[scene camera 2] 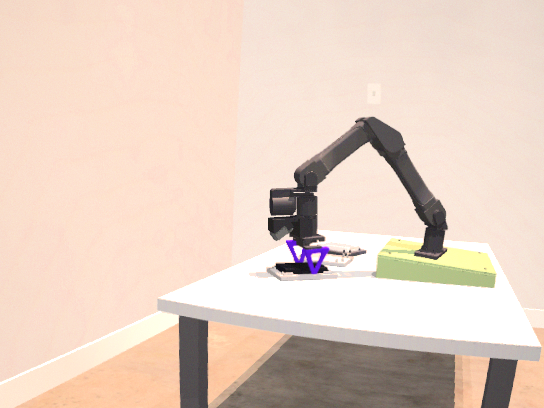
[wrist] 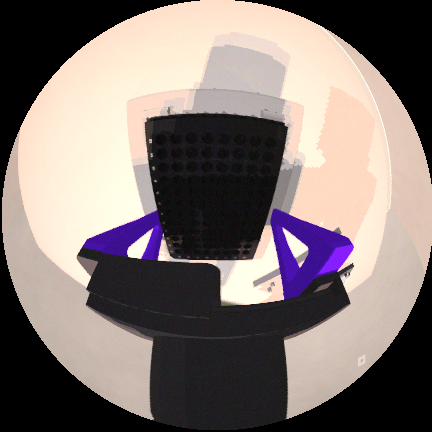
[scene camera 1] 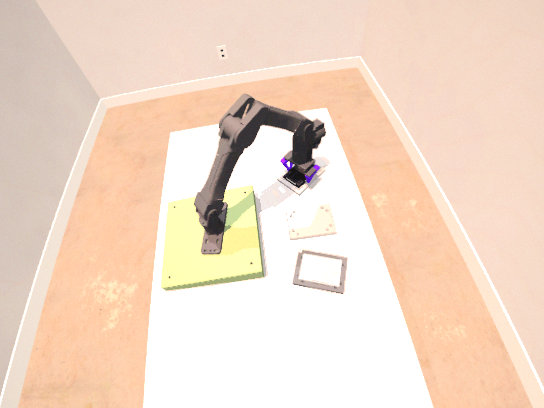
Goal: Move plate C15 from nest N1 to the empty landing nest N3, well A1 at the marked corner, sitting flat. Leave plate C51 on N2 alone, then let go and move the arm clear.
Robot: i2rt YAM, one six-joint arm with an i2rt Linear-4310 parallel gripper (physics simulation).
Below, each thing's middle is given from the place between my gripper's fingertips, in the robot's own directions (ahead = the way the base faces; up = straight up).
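With the black perforated plate [wrist: 213, 175] as the reference, my gripper is 1 cm below it, 1 cm short of it and 2 cm to the right of it. There is also the pale tray [scene camera 1: 318, 269], which is 1 cm above my hand, 39 cm to the right of it and 6 cm ahead of it.
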